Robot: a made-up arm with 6 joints.
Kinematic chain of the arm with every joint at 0, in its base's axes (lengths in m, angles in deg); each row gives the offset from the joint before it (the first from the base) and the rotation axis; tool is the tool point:
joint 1: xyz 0 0 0.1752 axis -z
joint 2: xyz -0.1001 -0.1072 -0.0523 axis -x
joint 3: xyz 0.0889 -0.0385 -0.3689 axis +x
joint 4: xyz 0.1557 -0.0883 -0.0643 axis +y
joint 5: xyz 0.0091 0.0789 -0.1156 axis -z
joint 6: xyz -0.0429 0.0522 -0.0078 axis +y
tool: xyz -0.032 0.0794 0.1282
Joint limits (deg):
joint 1: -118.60..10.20
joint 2: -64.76..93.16
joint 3: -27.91..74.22
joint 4: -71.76..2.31
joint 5: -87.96..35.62
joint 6: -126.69..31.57
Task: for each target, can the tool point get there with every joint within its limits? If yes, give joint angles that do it. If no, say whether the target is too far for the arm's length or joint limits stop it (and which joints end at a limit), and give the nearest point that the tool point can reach.
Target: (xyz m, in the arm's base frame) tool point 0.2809 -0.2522 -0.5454
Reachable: yes | joints -7.99 11.64 4.71 -65.05 -46.99 -110.16
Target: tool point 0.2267 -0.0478 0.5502
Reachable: no: joint limits stop it (at a limit: joint 2, joint 3, joint 4, joint 5) | nearest point 0.4828 -0.1018 0.3867 | short by 0.309 m
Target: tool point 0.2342 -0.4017 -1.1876
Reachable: no: too far | nearest point 0.1569 -0.2691 -0.5805 | short by 0.626 m
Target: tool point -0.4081 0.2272 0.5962
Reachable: no: joint limits stop it (at a limit: joint 2, joint 3, joint 6) | nearest point -0.3214 0.1789 0.2508 | short by 0.359 m
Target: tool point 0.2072 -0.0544 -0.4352
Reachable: yes | joints -64.77 22.87 16.25 -31.53 -6.66 -56.87
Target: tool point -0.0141 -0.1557 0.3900
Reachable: no: joint limits stop it (at a limit: joint 1, joint 2, joint 3, joint 4) | nearest point -0.2095 -0.0847 0.2046 | short by 0.279 m
